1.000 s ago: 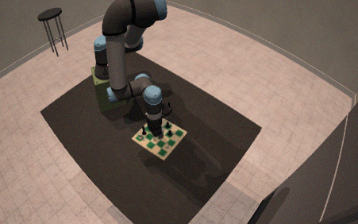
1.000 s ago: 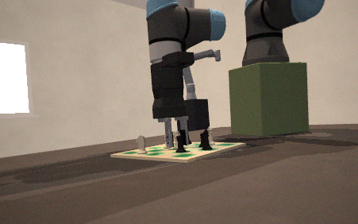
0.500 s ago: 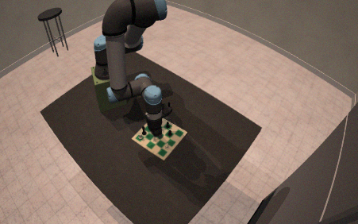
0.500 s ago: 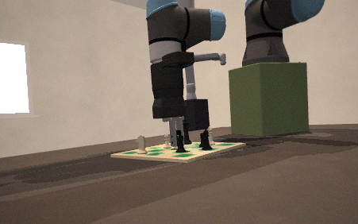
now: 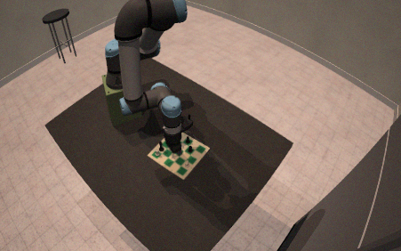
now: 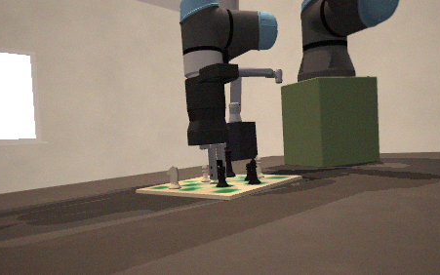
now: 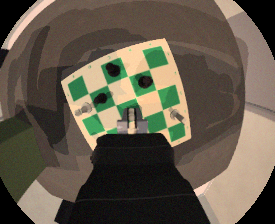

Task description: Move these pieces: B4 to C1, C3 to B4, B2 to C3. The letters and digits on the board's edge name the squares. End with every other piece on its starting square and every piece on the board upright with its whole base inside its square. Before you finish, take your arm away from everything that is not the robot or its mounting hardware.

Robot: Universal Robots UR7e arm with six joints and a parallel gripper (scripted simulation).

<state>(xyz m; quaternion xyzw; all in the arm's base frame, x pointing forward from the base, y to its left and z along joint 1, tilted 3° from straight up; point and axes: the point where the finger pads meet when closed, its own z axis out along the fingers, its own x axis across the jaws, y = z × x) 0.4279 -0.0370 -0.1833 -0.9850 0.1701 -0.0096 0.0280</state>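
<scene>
The cream chessboard lies 30 mm below my hand.
</scene>
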